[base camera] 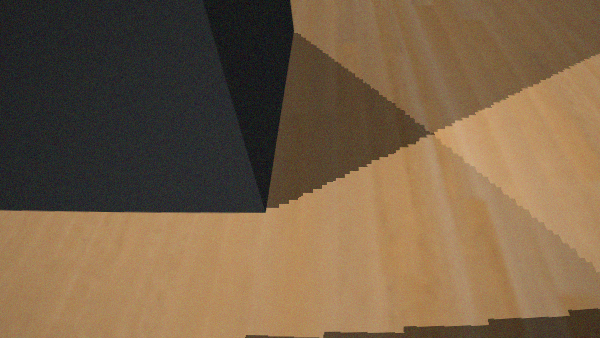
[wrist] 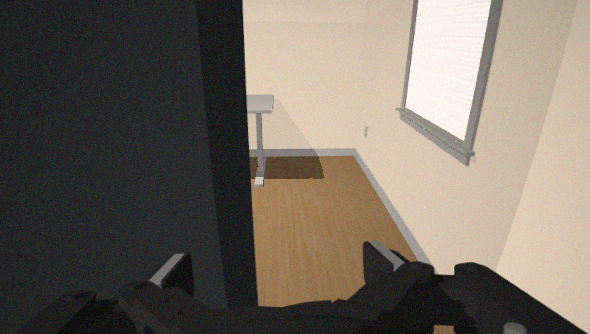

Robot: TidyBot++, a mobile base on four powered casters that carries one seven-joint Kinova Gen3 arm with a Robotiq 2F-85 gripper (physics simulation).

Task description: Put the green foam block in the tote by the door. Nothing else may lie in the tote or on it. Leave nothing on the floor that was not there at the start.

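Places are measured from the arm's base along level axes (x ahead, y left, z up), in millimetres.
Where they show: gripper, fingertip midpoint: (wrist: 279, 266).
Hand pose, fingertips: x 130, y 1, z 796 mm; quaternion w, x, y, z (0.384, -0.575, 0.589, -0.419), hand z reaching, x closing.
Note:
After its pixels a point has its place.
My gripper (wrist: 279, 266) @(x 130, y 2, z 796 mm) is open, with its two fingers wide apart and no object between them in the wrist view. Neither the green foam block nor the tote shows in the base camera view or in the wrist view. The door does not show either.
A large dark box-like piece (base camera: 125, 110) @(x 364, y 168, z -233 mm) (wrist: 105, 140) @(x 365, y 185, z 792 mm) stands close on the left. Beyond it are a white table (wrist: 261, 104) @(x 2820, y -46, z 323 mm) on a metal leg, a wall with a window (wrist: 442, 65) @(x 1598, y -989, z 775 mm) on the right, and wooden floor (base camera: 350, 250) @(x 299, y -30, z -397 mm) (wrist: 310, 225) @(x 1927, y -359, z -397 mm) with shadows across it.

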